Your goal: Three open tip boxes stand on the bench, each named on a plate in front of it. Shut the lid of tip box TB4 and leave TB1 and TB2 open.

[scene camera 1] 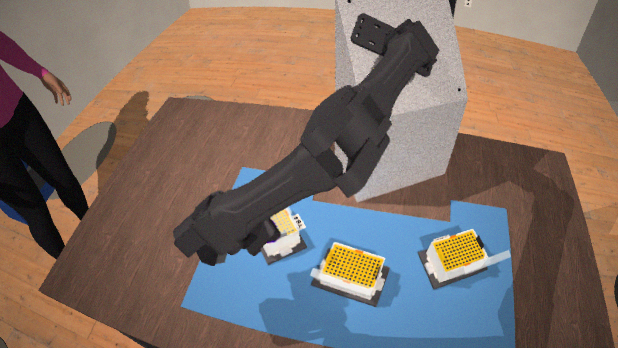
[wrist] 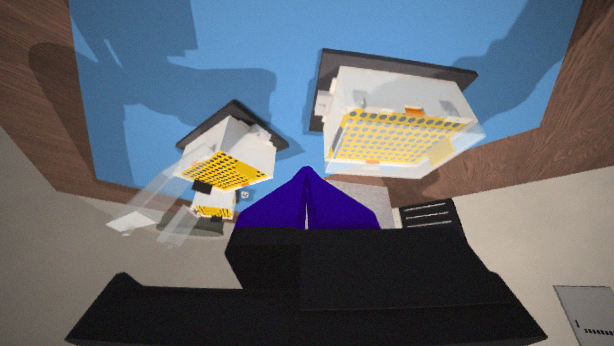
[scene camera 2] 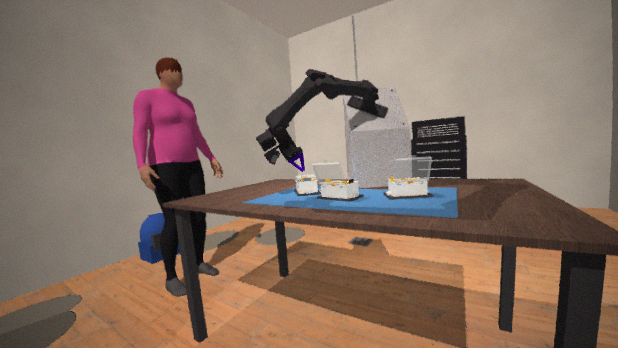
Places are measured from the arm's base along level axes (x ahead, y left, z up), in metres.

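Pixels of known places: gripper, fingertip midpoint: [scene camera 1: 276, 239] [wrist: 306, 173] [scene camera 2: 303, 170]; arm's base, link origin: [scene camera 1: 394, 45] [scene camera 2: 367, 107].
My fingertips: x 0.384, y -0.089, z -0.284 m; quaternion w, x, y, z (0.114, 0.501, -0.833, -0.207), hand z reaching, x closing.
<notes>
For each thing: its top centre in the pictures, then the offset to it from my fingertips. Level surfaces: height alone.
- Tip box TB4, top centre: [wrist: 387, 163] [scene camera 1: 275, 212] [scene camera 2: 308, 176] dx -0.075, dy -0.055, dz -0.033 m
- middle box, top centre: [wrist: 229, 182] [scene camera 1: 355, 260] [scene camera 2: 340, 180] dx -0.053, dy +0.161, dz -0.045 m
- right box, top centre: [scene camera 1: 458, 244] [wrist: 219, 215] [scene camera 2: 405, 177] dx -0.192, dy +0.365, dz -0.045 m
- blue mat, surface height: dz -0.111 m
- brown table, surface height: dz -0.113 m
Tip box TB4 [scene camera 1: 282, 247] [scene camera 2: 306, 185] [wrist: 400, 90], with its name plate [scene camera 1: 298, 221], is at the mat's left in scene camera 1, partly hidden by the arm. Its clear lid [wrist: 422, 170] lies down over the yellow rack; whether it is fully flush I cannot tell. The middle box [scene camera 1: 352, 267] [scene camera 2: 340, 190] [wrist: 250, 145] and the right box [scene camera 1: 460, 255] [scene camera 2: 407, 188] [wrist: 215, 200] have raised lids; I cannot read which is TB1 or TB2. My gripper [scene camera 1: 271, 240] [scene camera 2: 302, 170] [wrist: 306, 173] is shut and empty, its purple tips just above TB4.
The boxes stand on dark bases on a blue mat [scene camera 1: 420, 312] [scene camera 2: 440, 207] on the brown table [scene camera 1: 125, 200] [scene camera 2: 525, 210]. The grey pedestal [scene camera 1: 415, 155] [scene camera 2: 377, 150] carries the arm behind the mat. A person [scene camera 1: 30, 130] [scene camera 2: 172, 130] stands beyond the table's left side.
</notes>
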